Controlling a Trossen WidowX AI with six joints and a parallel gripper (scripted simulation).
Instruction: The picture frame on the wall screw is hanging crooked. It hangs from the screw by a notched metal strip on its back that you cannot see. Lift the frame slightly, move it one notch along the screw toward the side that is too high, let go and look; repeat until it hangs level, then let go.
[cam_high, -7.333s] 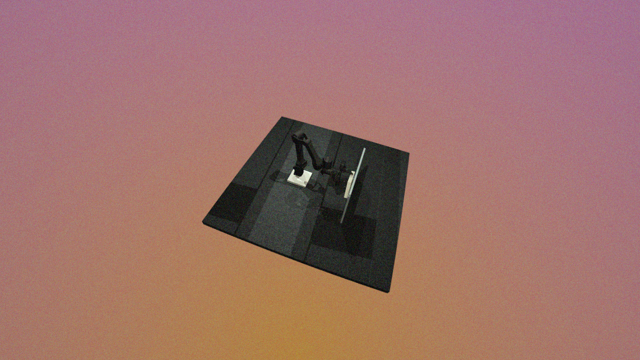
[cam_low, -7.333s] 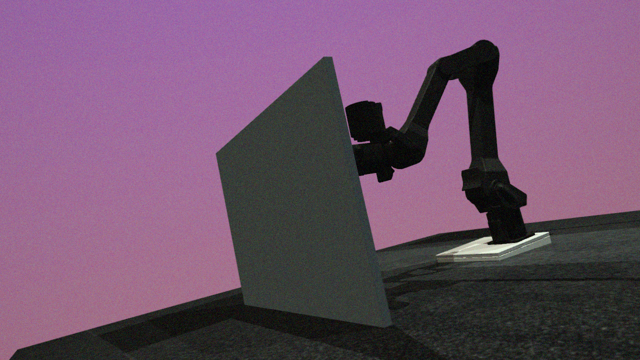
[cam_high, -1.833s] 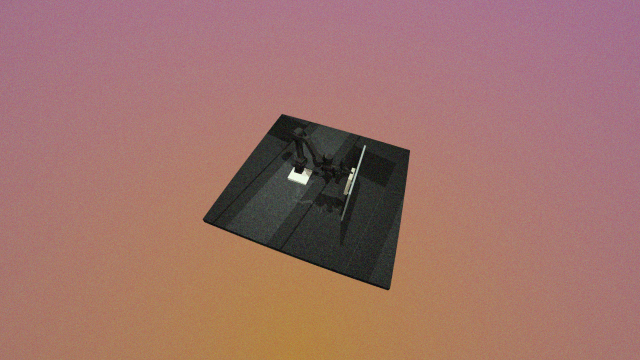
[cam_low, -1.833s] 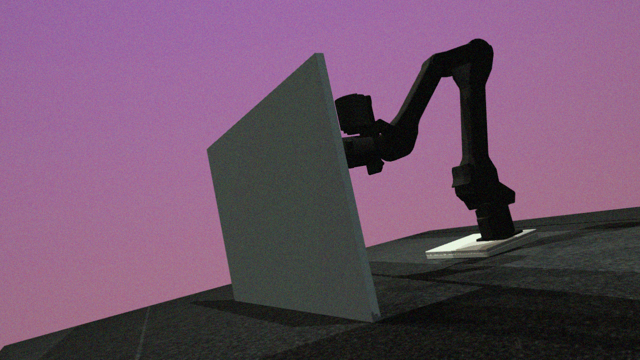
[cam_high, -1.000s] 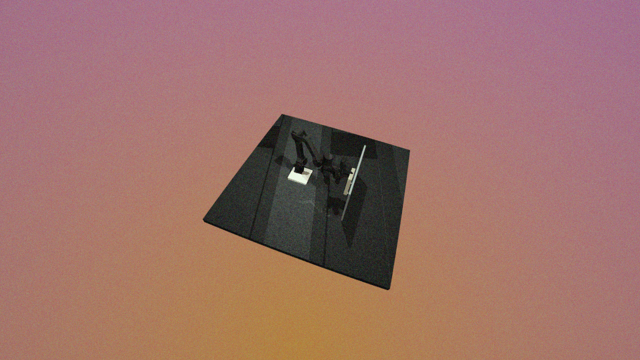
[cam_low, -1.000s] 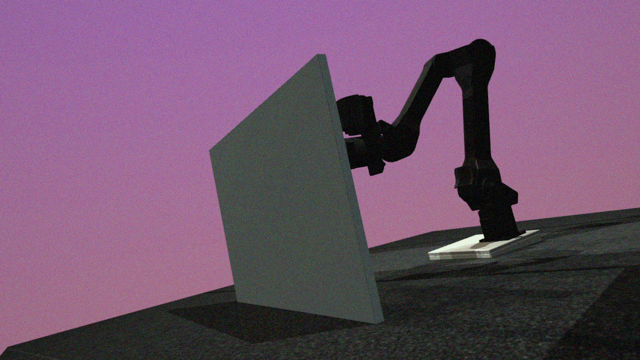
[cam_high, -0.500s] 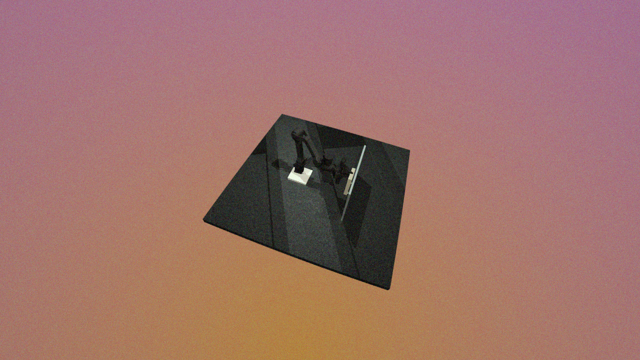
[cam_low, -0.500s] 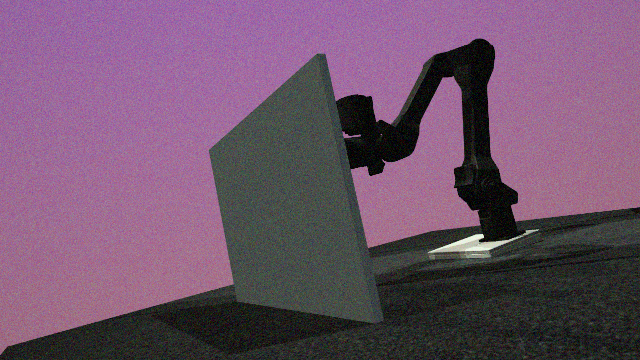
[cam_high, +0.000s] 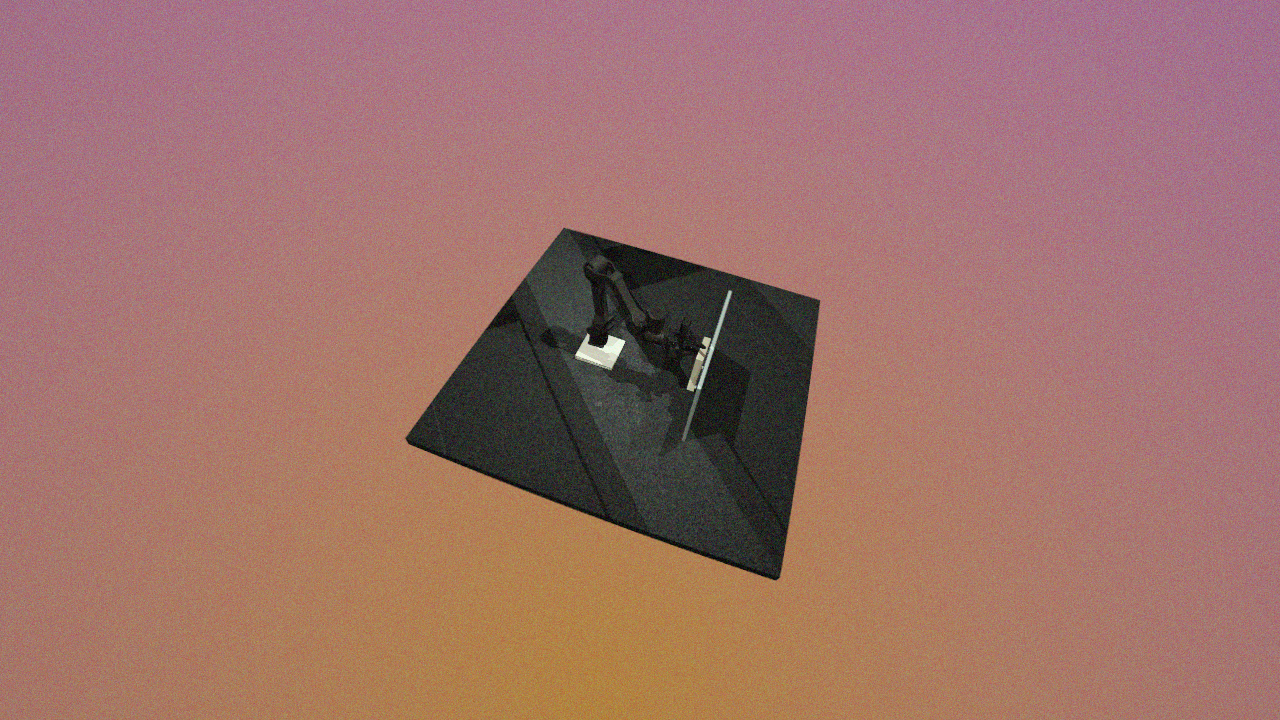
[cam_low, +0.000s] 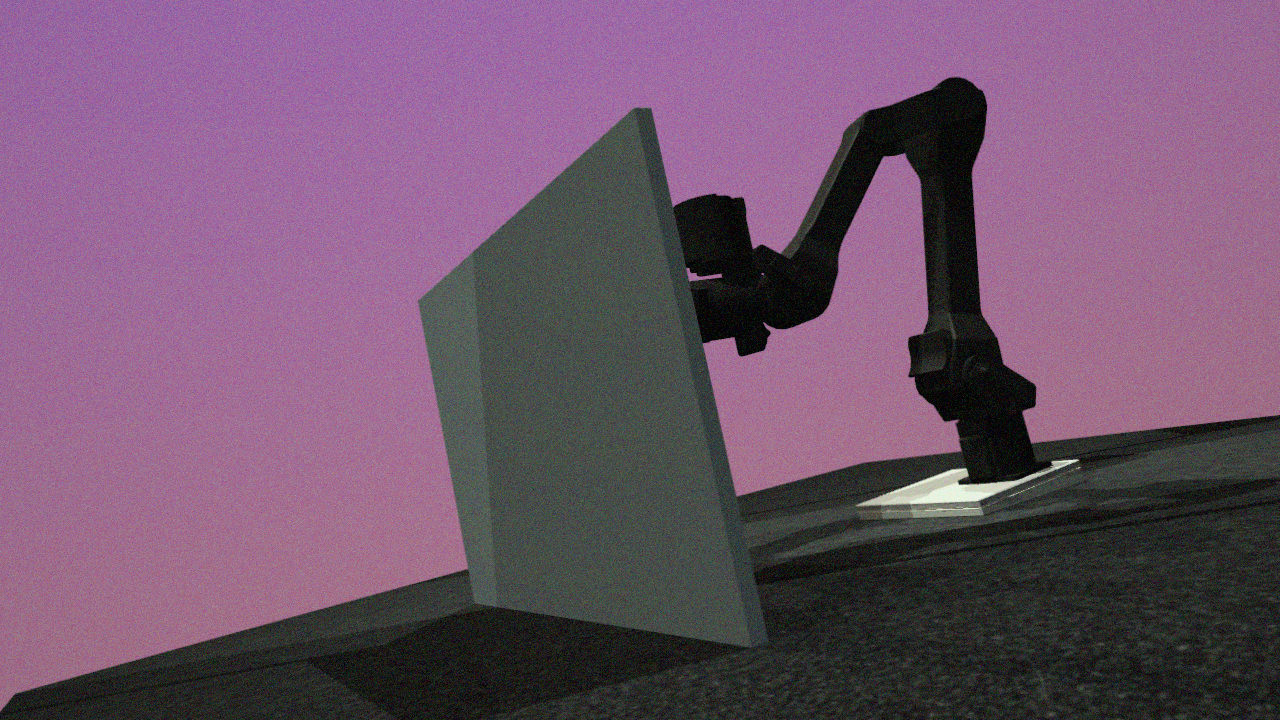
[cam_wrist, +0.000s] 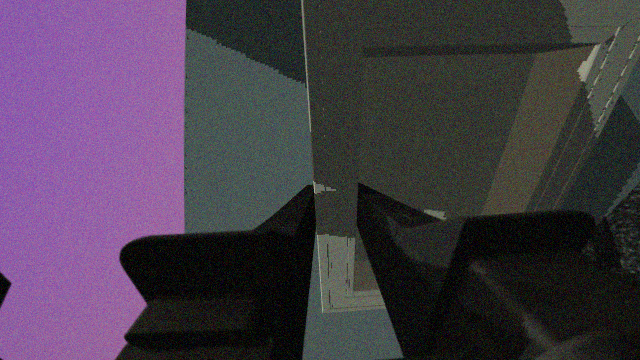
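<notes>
Now: gripper tip 5 cm above the picture frame and 2 cm to the left of it. The rest, counted from my gripper tip: wall panel 7 cm below, 2 cm ahead.
</notes>
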